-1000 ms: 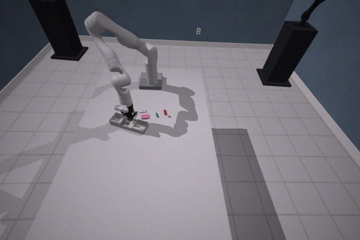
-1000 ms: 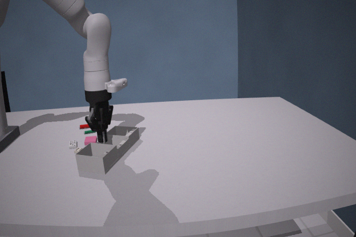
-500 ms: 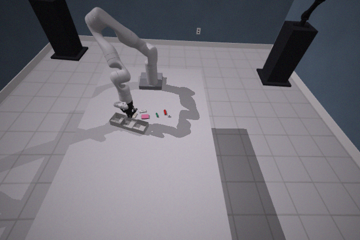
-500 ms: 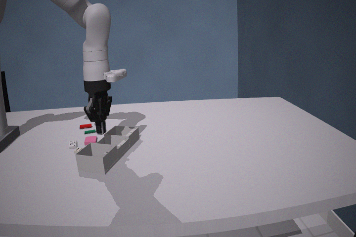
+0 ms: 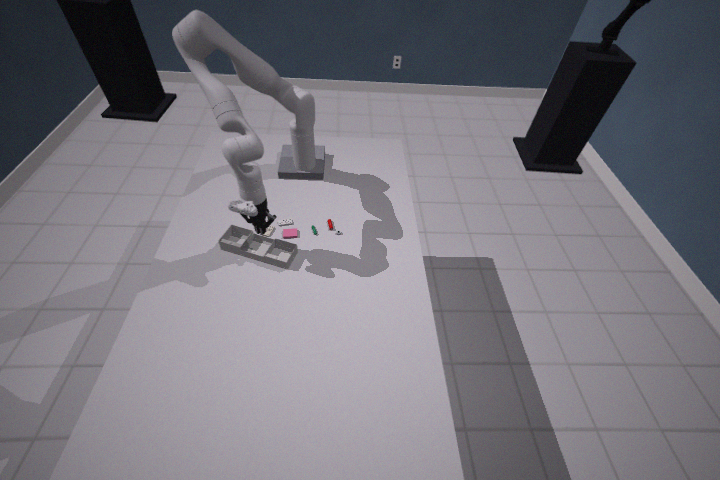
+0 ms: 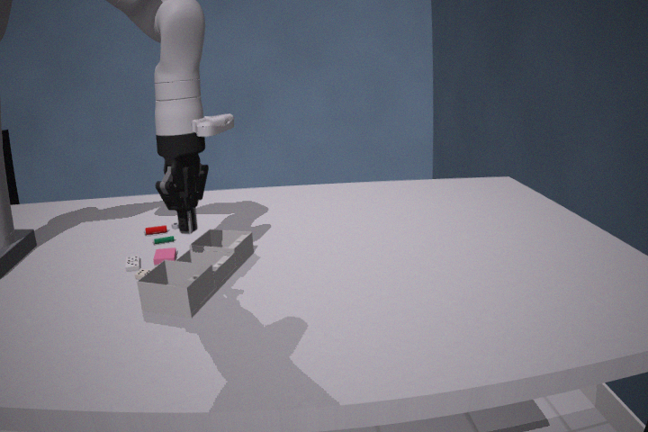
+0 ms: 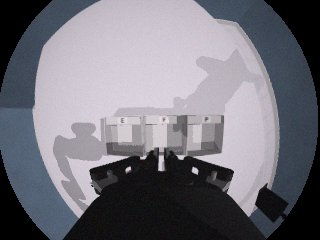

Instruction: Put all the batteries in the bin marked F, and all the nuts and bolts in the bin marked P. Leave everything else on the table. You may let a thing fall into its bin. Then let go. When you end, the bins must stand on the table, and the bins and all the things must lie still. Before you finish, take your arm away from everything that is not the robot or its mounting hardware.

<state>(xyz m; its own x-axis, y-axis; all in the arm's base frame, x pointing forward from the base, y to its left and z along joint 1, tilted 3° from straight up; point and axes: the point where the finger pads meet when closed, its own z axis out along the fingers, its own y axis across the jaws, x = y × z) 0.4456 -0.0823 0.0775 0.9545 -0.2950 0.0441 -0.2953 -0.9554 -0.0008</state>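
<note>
The grey nut lies 260 mm to the left of my hand, 90 mm below it and 90 mm behind it. The rest, counted from my hand: pink block 90 mm below, 80 mm to the left, 70 mm behind; cream domino-like tile 90 mm below, 80 mm behind; grey three-part bin 70 mm below, 20 mm ahead, 10 mm to the right.
</note>
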